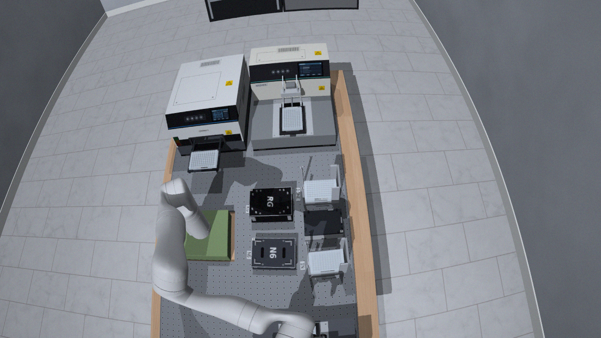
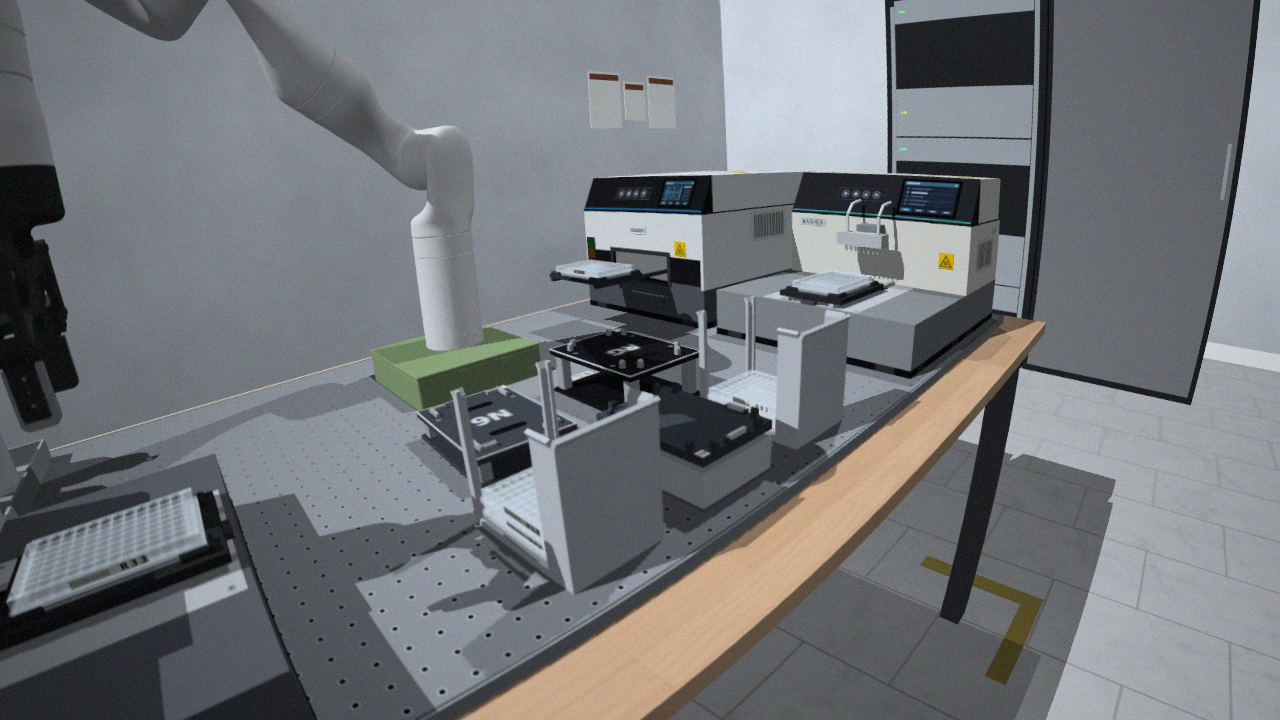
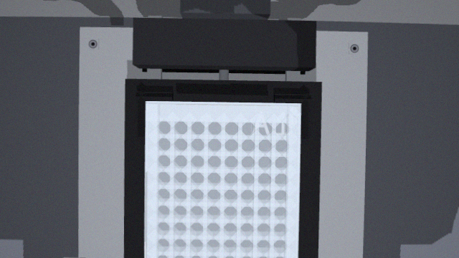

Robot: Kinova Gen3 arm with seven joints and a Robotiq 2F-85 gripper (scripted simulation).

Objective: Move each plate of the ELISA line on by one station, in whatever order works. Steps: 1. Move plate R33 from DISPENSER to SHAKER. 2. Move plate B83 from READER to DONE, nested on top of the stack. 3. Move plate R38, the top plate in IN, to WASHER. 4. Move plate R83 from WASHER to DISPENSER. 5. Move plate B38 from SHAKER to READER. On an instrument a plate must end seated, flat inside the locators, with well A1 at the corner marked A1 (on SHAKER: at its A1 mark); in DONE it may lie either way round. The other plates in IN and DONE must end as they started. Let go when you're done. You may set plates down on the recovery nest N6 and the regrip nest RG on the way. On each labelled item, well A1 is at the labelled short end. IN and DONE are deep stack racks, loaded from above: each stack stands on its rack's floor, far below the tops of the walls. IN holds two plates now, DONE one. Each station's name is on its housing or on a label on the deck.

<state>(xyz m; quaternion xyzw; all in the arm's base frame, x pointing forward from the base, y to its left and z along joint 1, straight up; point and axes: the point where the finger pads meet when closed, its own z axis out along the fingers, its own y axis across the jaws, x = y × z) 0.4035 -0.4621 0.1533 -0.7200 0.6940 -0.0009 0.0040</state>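
Right now my hand is 11 cm above the plate R33. Also, from my hand: RG nest: 12 cm behind, 57 cm to the left, 14 cm below; plate R38: 8 cm ahead, 33 cm to the left, 17 cm below; dispenser head: 9 cm to the right, 9 cm below.
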